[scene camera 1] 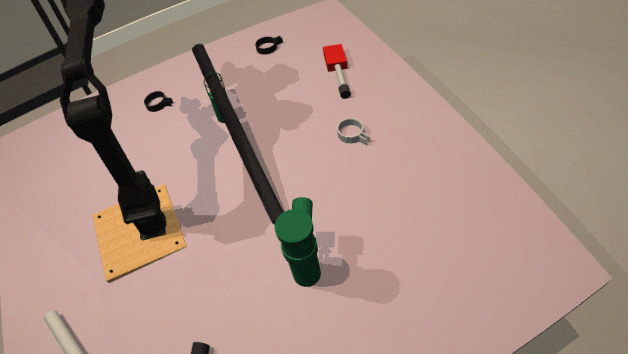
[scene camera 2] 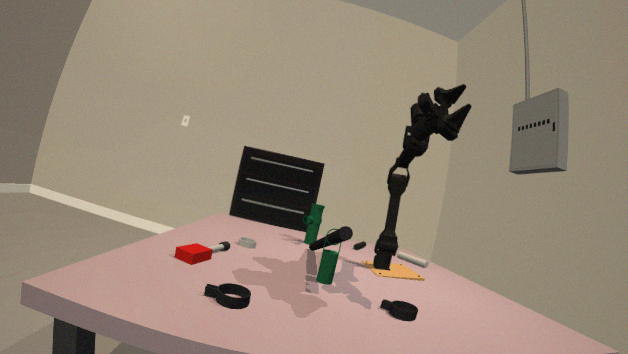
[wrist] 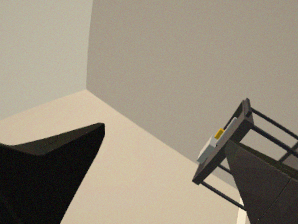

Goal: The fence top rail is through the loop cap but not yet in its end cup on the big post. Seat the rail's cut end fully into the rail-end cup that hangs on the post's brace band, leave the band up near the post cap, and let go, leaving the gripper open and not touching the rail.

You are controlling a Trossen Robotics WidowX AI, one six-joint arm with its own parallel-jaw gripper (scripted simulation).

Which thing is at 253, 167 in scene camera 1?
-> A black top rail.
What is my gripper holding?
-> Nothing.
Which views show my gripper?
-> Scene camera 2 and the wrist view only.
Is my gripper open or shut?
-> Open.
